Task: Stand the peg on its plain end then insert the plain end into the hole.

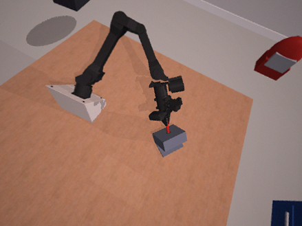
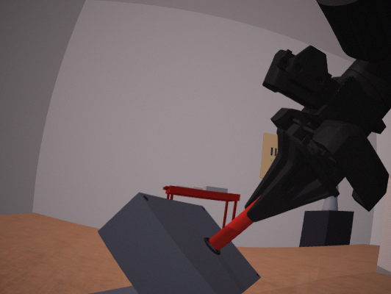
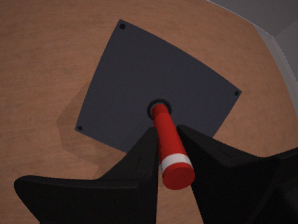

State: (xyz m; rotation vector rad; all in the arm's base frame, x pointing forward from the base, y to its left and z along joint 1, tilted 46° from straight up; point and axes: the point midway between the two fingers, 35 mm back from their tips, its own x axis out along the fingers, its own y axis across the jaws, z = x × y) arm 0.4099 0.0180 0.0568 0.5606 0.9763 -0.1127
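Now: the grey sloped panel 5 cm below my gripper tip, 3 cm to the right of it and 3 cm ahead of it. From my gripper tip the other things lie so: red peg 1 cm to the left, 1 cm behind, 1 cm above.
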